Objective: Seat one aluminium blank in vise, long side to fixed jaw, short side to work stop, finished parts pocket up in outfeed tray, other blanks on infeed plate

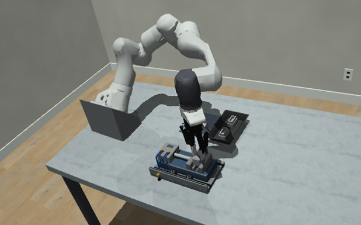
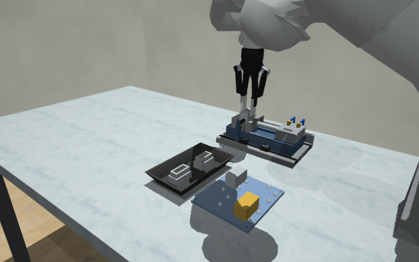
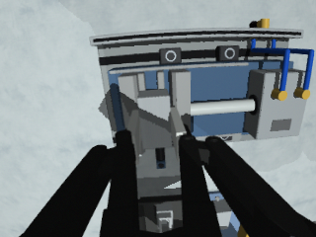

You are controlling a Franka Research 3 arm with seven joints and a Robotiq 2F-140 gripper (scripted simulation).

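The fixed jaw is 60 mm below my hand and 30 mm ahead of it. The rest, counted from my hand: brass blank (360 mm to the left, 220 mm behind, 110 mm below).
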